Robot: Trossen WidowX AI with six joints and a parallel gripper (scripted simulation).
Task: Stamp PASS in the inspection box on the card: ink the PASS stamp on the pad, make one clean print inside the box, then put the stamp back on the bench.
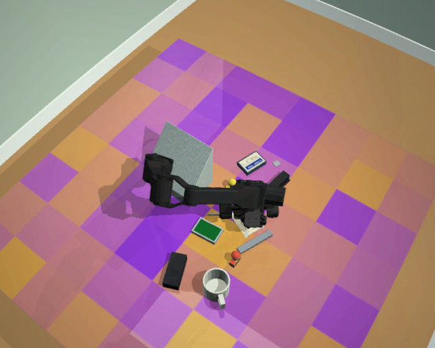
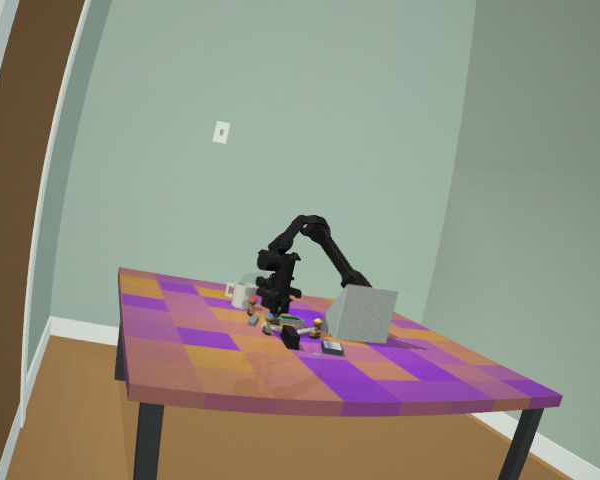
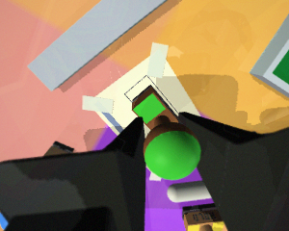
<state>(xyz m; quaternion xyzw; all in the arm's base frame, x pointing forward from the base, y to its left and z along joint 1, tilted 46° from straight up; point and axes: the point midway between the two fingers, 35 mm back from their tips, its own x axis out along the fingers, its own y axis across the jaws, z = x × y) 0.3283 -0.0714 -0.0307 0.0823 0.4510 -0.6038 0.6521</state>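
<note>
Now: the card 30 mm below my gripper tip, 20 mm to the left of it and 10 mm behind it. Also, from my gripper tip: blue-knobbed stamp: 90 mm to the left, 60 mm ahead, 10 mm below; then green-knobbed stamp: right at my gripper tip; then grey bar: 50 mm ahead, 40 mm to the right, 30 mm below.
</note>
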